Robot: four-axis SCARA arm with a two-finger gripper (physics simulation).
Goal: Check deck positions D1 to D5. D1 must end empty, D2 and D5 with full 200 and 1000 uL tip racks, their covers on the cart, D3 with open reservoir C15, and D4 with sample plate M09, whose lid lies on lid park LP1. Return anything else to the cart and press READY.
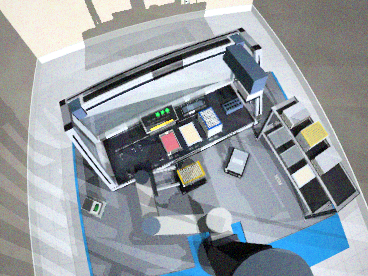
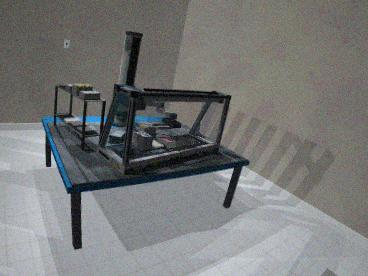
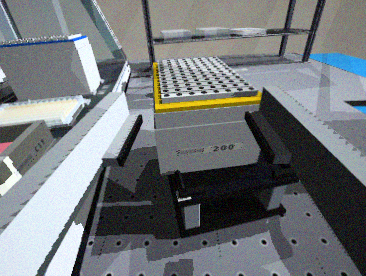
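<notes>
My gripper is open. Its fingers stand apart at the near end of a yellow-rimmed 200 tip rack, which sits uncovered and upright on a low black stand outside the enclosure. On the deck, the open reservoir C15 shows red, a cream sample plate lies beside it without a lid, and a blue-rimmed tip rack stands beyond. A clear bluish lid lies behind the plate. No labware shows on the left deck, partly hidden by the arm.
The two-level cart at the right holds grey boxes, a yellow-topped rack and several flat plates. Another stand with a pale item is nearby. A green-button box stands left. The enclosure frame borders the deck.
</notes>
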